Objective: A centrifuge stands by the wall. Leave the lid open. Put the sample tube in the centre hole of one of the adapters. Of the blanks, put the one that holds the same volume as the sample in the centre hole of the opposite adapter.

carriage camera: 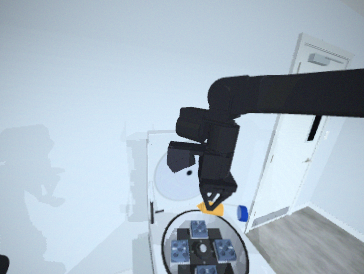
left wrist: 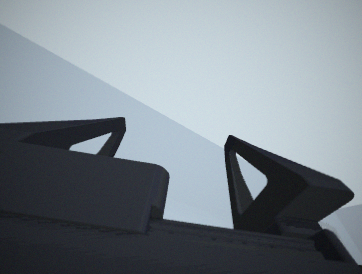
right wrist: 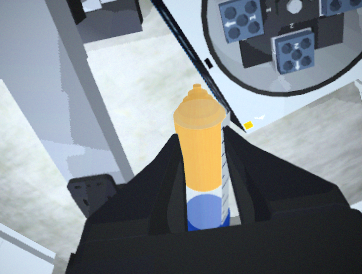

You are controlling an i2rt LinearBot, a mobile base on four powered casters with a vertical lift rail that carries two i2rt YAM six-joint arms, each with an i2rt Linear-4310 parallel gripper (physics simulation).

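Places are measured from the left arm's base along level axes (x back, y right, z up), in metres.
Pixels of known places: left gripper, fingertip midpoint: [left wrist: 176,132]; right gripper, fingertip midpoint: [carriage camera: 208,206] [right wrist: 201,138].
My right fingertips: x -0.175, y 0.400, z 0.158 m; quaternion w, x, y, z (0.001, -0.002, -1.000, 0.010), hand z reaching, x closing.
Note:
Behind a point stands the place of what it marks.
The centrifuge [carriage camera: 156,192] @(x -0.619, y 0.175, z -0.201 m) [right wrist: 270,111] @(x -0.379, y 0.757, z -0.376 m) stands with its round lid [carriage camera: 175,181] @(x -0.664, y 0.289, z -0.139 m) open at the back. Its rotor [carriage camera: 203,260] @(x -0.402, y 0.482, z -0.437 m) carries blue five-hole adapters [carriage camera: 198,228] [right wrist: 242,20]; another adapter [carriage camera: 224,250] @(x -0.446, y 0.601, z -0.411 m) [right wrist: 295,52] @(x -0.492, y 0.639, z -0.498 m) has dark holes with no tube showing in the right wrist view. My right gripper [carriage camera: 212,205] @(x -0.175, y 0.400, z 0.158 m) [right wrist: 201,138] @(x -0.175, y 0.400, z 0.158 m) is shut on a clear tube [carriage camera: 216,208] @(x -0.165, y 0.416, z 0.164 m) [right wrist: 200,155] @(x -0.174, y 0.403, z 0.167 m) with orange liquid and a blue cap. The tube lies crosswise in the fingers, tip outward, outside the bowl's rim in the right wrist view. My left gripper [left wrist: 176,132] @(x -0.046, y -0.002, z 0.433 m) is open and empty. The blanks cannot be made out.
A dark block [right wrist: 112,25] @(x 0.133, y 0.535, z -0.884 m) with pale parts shows at the upper left of the right wrist view. A grey ledge [right wrist: 92,95] runs down its left side, with a dark bracket [right wrist: 92,192] @(x 0.001, y 0.583, z 0.010 m) near it. A white door [carriage camera: 280,145] @(x -1.236, y 1.300, z -0.022 m) stands at the right of the carriage view.

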